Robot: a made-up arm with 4 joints. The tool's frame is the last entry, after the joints. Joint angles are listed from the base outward. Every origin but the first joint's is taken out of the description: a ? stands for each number. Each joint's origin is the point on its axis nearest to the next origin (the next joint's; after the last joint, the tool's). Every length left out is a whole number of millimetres.
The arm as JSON. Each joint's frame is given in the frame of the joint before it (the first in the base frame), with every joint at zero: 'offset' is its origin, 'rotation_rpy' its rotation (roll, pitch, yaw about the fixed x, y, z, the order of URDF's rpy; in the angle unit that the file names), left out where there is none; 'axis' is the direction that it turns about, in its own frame. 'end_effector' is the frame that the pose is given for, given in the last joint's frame.
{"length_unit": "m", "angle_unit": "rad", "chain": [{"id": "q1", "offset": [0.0, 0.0, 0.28], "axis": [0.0, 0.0, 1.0]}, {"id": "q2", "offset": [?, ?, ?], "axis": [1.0, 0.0, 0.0]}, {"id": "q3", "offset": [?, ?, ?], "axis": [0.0, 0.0, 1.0]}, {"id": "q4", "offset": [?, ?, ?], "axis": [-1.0, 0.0, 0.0]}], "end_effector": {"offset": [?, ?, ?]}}
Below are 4 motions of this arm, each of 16 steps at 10 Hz.
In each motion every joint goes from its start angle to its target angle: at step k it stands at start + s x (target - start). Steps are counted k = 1, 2, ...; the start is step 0. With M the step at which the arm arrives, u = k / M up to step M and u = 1 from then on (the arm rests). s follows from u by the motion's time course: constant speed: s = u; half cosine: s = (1 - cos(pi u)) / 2; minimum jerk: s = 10 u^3 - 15 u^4 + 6 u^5.
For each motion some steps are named. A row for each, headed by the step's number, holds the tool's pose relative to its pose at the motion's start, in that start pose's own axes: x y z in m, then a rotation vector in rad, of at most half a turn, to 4 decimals.
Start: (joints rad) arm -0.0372 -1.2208 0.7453 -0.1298
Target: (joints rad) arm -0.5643 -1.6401 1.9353 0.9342
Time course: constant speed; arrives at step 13
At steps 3, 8, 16:
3: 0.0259 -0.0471 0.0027 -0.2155 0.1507 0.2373
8: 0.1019 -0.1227 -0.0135 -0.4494 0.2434 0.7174
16: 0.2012 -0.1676 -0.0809 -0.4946 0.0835 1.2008

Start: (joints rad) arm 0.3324 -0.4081 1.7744 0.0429
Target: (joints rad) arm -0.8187 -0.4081 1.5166 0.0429
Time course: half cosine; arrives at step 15
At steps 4, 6, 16:
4: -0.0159 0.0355 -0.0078 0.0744 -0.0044 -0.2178
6: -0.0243 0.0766 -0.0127 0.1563 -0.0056 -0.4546
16: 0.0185 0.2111 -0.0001 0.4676 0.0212 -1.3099

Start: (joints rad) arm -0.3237 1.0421 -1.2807 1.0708
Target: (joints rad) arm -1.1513 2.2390 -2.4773 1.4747
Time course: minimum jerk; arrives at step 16
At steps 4, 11, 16:
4: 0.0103 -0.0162 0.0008 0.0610 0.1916 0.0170
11: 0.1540 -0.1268 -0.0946 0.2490 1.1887 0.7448
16: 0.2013 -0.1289 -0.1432 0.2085 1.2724 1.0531

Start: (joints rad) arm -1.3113 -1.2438 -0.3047 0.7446
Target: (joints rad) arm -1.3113 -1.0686 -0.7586 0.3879
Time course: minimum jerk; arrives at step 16
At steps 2, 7, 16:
2: -0.0002 0.0008 0.0006 0.0084 0.0056 -0.0048
7: -0.0015 0.0172 0.0157 0.1989 0.1293 -0.1200
16: 0.0126 0.0367 0.0469 0.5026 0.3216 -0.3373

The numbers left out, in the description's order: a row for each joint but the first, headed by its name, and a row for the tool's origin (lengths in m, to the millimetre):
q2: 0.11 -0.06 0.0
q3: 0.0 -0.01 0.25
q4: -0.14 -0.04 0.0
tool: 0.0 0.04 -0.06

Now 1 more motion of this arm.
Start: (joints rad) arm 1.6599 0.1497 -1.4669 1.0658
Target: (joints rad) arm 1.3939 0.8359 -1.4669 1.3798
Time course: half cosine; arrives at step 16
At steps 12, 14, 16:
12: 0.1248 -0.0642 -0.0243 -0.1012 0.4003 0.4553
14: 0.1405 -0.0692 -0.0340 -0.1026 0.4383 0.5200
16: 0.1459 -0.0707 -0.0377 -0.1025 0.4509 0.5430

